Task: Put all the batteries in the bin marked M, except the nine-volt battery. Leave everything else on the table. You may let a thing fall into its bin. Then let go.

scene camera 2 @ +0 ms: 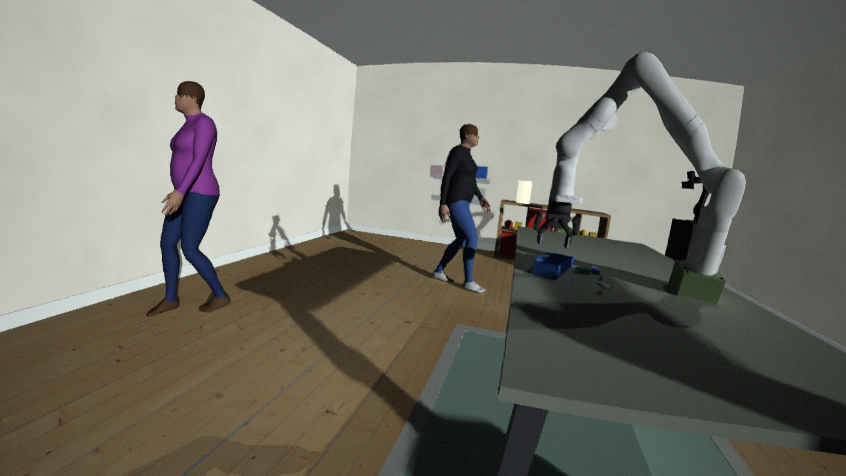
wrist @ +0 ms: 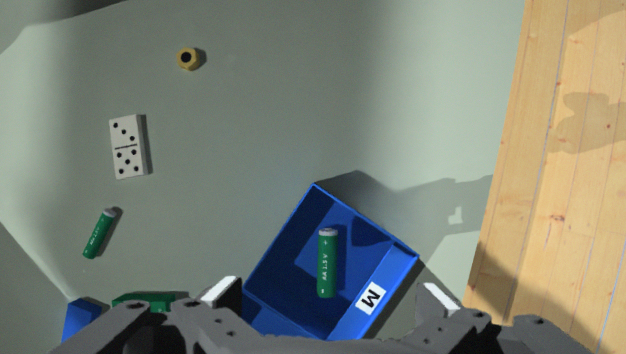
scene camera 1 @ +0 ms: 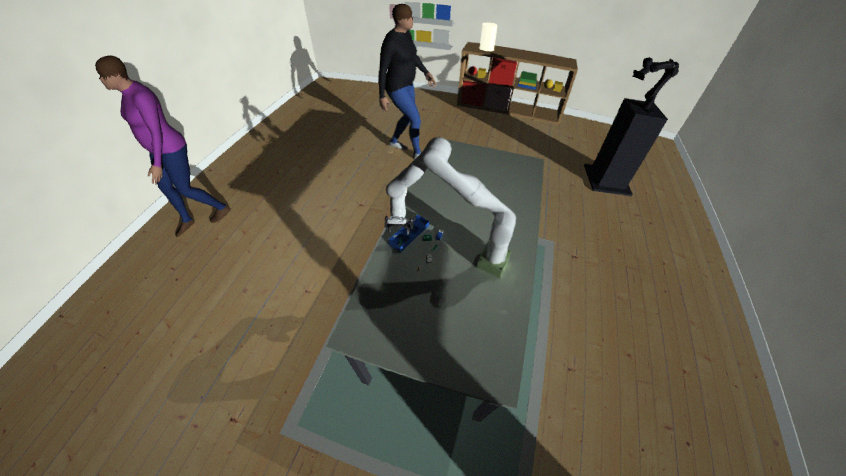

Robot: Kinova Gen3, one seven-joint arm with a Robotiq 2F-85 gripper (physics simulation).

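Pixels of known places: gripper, fingertip midpoint: (scene camera 2: 553,246) (wrist: 328,300) (scene camera 1: 399,232); arm's base, origin of the base link: (scene camera 2: 699,269) (scene camera 1: 495,255).
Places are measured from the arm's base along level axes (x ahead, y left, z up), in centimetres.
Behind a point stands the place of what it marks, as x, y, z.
My gripper (scene camera 1: 399,228) @(49.9, -7.7, 0.8) (scene camera 2: 553,242) @(49.9, -7.7, 0.8) (wrist: 328,300) @(49.9, -7.7, 0.8) is open above the blue bin marked M (scene camera 2: 547,269) @(51.5, -3.8, -6.3) (wrist: 395,268) @(54.3, -7.3, -4.7). A green AA battery (wrist: 327,262) @(49.9, -7.7, -6.8) shows within that bin's walls, clear of the fingers; whether it rests on the bin floor is hard to tell. A thinner green battery (wrist: 99,234) @(31.2, -7.4, -8.0) (scene camera 1: 434,247) @(31.1, -7.3, -8.1) lies on the table, left of the bin in the wrist view. The green nine-volt battery (wrist: 150,301) @(36.4, -12.1, -7.3) (scene camera 1: 427,237) @(35.6, -13.0, -7.2) (scene camera 2: 582,270) @(36.2, -12.1, -7.6) is on the table, partly hidden by the gripper in the wrist view.
A white domino (wrist: 129,146) @(33.3, -0.1, -8.2) (scene camera 1: 428,258) @(33.4, 0.4, -8.1), a yellow hex nut (wrist: 188,59) @(37.8, 7.2, -8.1) (scene camera 1: 418,268) @(37.7, 7.4, -8.1) and a blue block (wrist: 80,317) @(29.9, -14.5, -7.6) (scene camera 1: 439,234) @(29.3, -16.4, -7.6) are on the table. Another blue compartment (wrist: 270,320) @(45.8, -13.0, -8.2) adjoins the M bin. The table edge is near the bin. Two people stand beyond the table.
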